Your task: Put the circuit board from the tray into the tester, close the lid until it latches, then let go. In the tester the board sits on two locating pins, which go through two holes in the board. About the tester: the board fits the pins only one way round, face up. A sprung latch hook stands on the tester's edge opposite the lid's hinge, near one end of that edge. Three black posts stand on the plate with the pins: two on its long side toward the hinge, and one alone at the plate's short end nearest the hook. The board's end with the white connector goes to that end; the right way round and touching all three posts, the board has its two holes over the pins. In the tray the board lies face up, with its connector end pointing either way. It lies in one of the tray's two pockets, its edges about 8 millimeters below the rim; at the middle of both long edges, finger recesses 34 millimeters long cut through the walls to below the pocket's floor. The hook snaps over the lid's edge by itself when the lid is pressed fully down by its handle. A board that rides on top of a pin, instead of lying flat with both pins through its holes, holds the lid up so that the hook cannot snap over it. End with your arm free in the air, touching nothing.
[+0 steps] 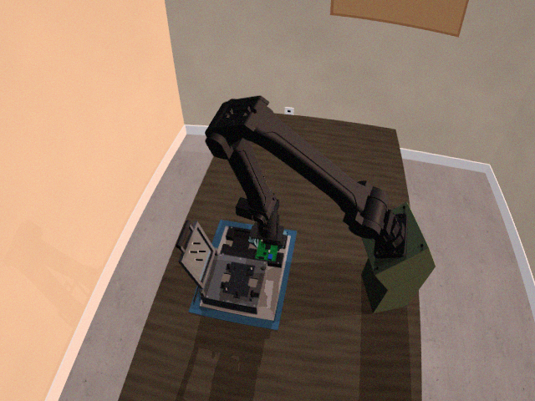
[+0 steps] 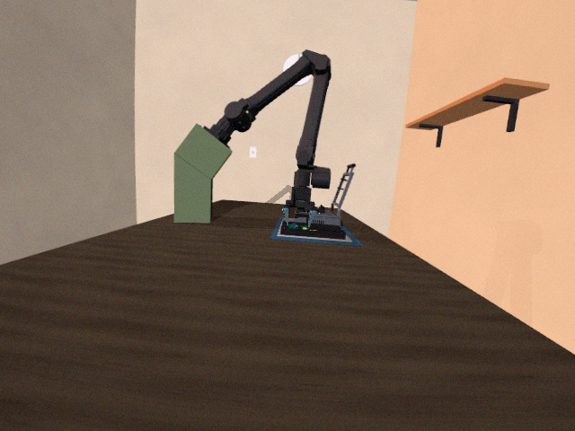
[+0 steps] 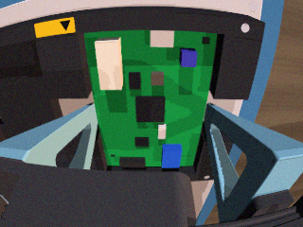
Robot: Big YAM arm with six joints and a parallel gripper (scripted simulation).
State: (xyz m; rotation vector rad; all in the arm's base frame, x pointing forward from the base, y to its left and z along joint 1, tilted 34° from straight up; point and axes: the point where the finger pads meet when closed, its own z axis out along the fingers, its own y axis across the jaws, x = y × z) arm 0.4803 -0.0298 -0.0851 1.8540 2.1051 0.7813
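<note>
Now: the green circuit board right at my hand. The rest, counted from my hand: black latch hook 220 mm to the left, 60 mm above, 50 mm behind; tester lid 200 mm to the left, 160 mm above, 150 mm ahead.
</note>
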